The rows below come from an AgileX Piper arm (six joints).
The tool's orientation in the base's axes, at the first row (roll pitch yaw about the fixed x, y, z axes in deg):
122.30, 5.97, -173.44
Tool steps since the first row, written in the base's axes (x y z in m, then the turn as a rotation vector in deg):
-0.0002, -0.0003, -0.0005, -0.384, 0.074, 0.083
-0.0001, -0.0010, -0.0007, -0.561, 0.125, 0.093
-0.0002, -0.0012, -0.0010, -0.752, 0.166, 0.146
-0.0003, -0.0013, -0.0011, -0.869, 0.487, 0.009
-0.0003, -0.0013, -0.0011, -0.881, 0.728, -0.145
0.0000, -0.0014, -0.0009, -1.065, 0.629, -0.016
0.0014, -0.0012, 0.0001, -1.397, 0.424, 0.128
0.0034, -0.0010, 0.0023, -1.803, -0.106, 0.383
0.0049, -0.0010, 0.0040, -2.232, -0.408, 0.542
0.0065, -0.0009, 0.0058, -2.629, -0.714, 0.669
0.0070, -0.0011, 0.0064, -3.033, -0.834, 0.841
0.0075, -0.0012, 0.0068, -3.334, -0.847, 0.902
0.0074, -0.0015, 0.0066, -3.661, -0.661, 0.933
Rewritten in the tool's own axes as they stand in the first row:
0.0003, -0.0005, 0.0000, 0.362, 0.165, 0.034
0.0003, -0.0011, -0.0005, 0.530, 0.227, 0.080
0.0004, -0.0014, -0.0005, 0.709, 0.321, 0.094
0.0006, -0.0016, -0.0005, 0.802, 0.390, 0.443
0.0006, -0.0016, -0.0005, 0.803, 0.388, 0.729
0.0003, -0.0015, -0.0007, 0.982, 0.472, 0.585
-0.0013, -0.0007, -0.0011, 1.319, 0.536, 0.348
-0.0035, 0.0009, -0.0022, 1.754, 0.534, -0.219
-0.0051, 0.0021, -0.0032, 2.195, 0.574, -0.541
-0.0069, 0.0034, -0.0041, 2.609, 0.581, -0.851
-0.0075, 0.0038, -0.0046, 3.004, 0.723, -1.027
-0.0080, 0.0040, -0.0049, 3.297, 0.812, -1.058
-0.0078, 0.0037, -0.0051, 3.595, 0.983, -0.904

